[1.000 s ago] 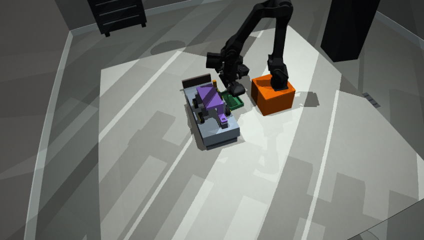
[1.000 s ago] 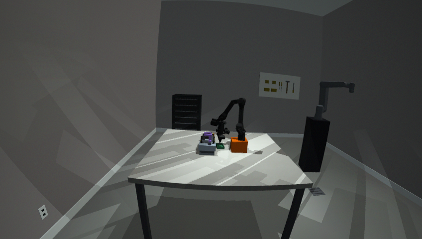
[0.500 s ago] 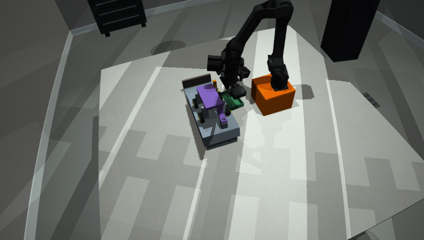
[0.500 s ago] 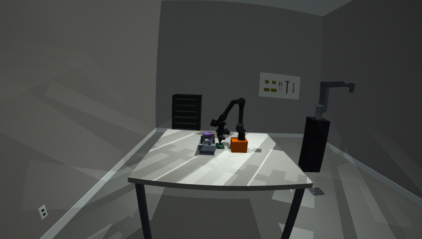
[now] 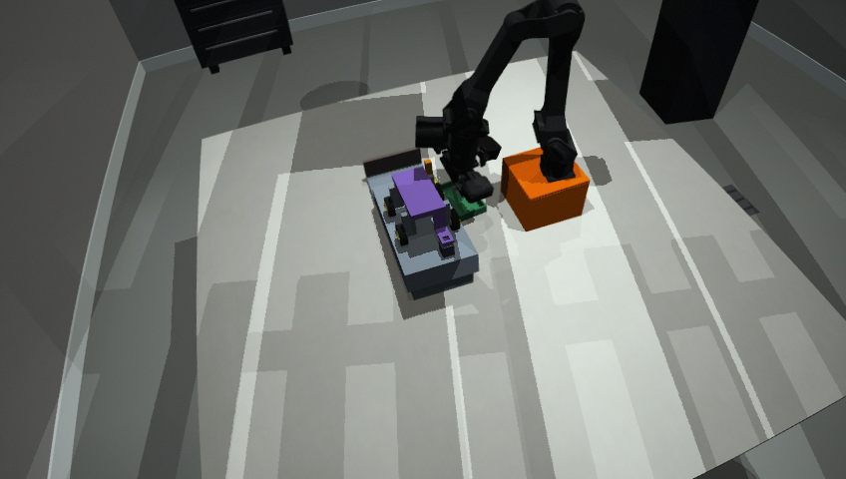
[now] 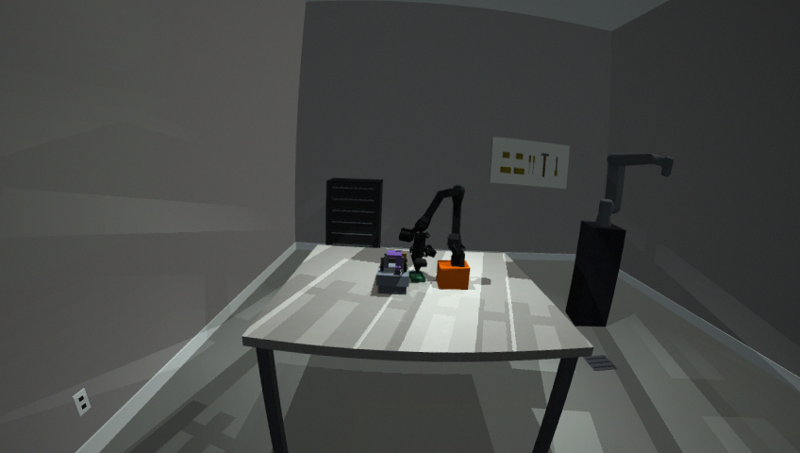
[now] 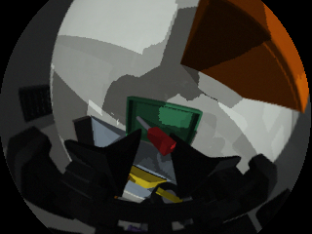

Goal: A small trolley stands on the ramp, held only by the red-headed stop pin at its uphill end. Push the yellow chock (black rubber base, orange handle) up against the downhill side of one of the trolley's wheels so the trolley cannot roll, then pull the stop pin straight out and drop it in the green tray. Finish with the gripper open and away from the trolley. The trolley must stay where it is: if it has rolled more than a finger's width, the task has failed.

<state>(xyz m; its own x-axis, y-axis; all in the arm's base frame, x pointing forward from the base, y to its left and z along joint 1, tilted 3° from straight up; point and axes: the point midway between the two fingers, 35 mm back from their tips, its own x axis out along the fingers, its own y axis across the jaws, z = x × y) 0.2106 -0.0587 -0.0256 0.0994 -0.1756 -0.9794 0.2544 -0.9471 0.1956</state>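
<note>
Now: gripper tip 10 mm to the left of the red-headed stop pin. Round my gripper tip: yellow chock: 60 mm ahead, 10 mm to the left, 40 mm above; grey ramp: 110 mm ahead, 100 mm to the left, 10 mm above; green tray: 50 mm below.
</note>
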